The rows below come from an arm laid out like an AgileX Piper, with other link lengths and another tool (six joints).
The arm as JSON. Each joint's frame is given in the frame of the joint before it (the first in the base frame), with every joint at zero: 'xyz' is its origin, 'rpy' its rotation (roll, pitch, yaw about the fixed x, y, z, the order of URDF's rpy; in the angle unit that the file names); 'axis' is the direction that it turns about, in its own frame. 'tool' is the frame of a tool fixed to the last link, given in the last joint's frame.
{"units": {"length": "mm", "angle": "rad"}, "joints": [
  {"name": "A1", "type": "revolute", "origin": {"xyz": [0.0, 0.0, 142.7], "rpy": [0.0, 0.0, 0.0]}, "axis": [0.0, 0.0, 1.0]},
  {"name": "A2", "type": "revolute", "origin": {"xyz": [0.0, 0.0, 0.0], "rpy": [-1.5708, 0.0, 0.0]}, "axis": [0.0, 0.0, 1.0]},
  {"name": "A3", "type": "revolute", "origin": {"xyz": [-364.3, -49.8, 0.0], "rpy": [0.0, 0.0, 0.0]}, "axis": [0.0, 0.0, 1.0]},
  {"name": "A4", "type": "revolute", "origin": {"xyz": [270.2, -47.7, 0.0], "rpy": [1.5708, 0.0, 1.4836]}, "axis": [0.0, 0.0, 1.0]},
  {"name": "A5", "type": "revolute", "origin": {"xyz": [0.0, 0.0, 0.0], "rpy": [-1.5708, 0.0, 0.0]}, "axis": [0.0, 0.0, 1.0]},
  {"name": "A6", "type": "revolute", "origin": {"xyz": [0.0, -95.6, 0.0], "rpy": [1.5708, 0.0, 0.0]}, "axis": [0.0, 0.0, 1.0]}
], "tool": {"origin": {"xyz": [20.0, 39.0, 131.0], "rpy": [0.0, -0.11, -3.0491]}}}
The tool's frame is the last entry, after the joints.
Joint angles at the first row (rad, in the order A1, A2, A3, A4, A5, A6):
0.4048, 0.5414, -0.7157, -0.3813, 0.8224, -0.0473
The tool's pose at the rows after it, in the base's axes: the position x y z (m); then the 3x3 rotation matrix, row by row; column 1 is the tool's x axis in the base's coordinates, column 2 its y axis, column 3 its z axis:
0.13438 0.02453 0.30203; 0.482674 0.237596 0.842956; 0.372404 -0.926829 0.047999; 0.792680 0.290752 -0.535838
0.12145 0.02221 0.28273; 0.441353 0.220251 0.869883; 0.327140 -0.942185 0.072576; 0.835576 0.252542 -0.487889
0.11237 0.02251 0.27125; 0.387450 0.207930 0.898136; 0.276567 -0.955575 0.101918; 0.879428 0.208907 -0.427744
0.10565 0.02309 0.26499; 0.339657 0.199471 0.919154; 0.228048 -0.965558 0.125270; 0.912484 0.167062 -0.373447
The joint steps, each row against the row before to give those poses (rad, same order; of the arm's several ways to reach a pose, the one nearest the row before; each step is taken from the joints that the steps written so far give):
-0.0001, -0.1159, 0.1105, -0.0088, -0.0354, 0.0463
0.0001, -0.1114, 0.0953, -0.0052, -0.0448, 0.0441
-0.0001, -0.1005, 0.0724, -0.0004, -0.0458, 0.0404
0.0001, -0.0816, 0.0483, 0.0017, -0.0310, 0.0344

